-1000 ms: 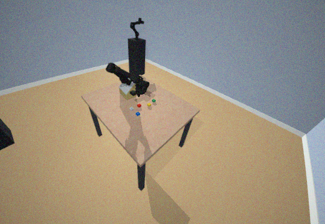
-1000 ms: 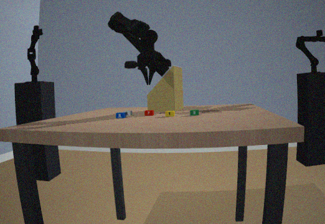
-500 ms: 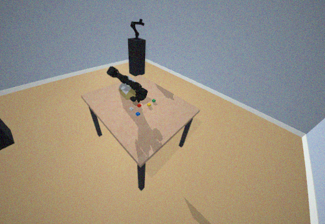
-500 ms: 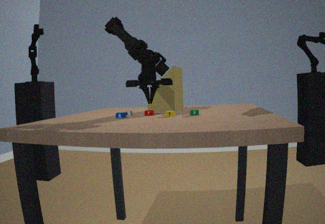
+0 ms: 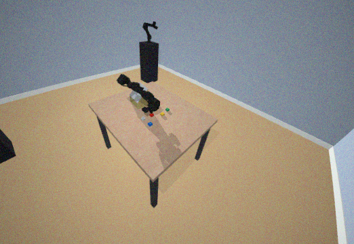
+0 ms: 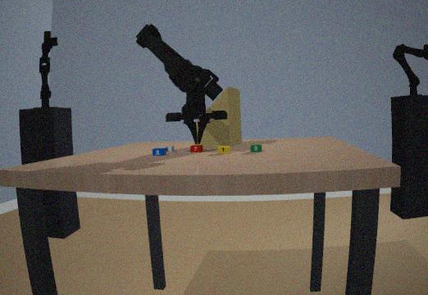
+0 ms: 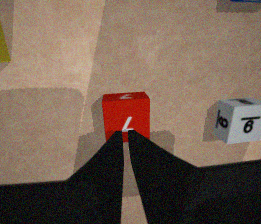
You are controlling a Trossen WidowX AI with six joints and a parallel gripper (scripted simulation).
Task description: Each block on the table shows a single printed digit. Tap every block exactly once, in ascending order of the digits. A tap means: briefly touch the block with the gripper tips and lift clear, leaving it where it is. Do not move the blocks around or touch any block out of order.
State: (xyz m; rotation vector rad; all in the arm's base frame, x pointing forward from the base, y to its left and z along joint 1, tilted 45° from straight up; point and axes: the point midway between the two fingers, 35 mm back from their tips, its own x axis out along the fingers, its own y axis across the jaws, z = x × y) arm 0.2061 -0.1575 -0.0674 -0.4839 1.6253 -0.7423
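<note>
Right now my gripper tip is 1 cm short of the red block and 1 cm above it. The rest, counted from my gripper tip: yellow block (8 cm ahead, 9 cm to the left, 1 cm below); white block (1 cm behind, 10 cm to the right, 1 cm below); blue block (9 cm ahead, 10 cm to the right, 1 cm below).
</note>
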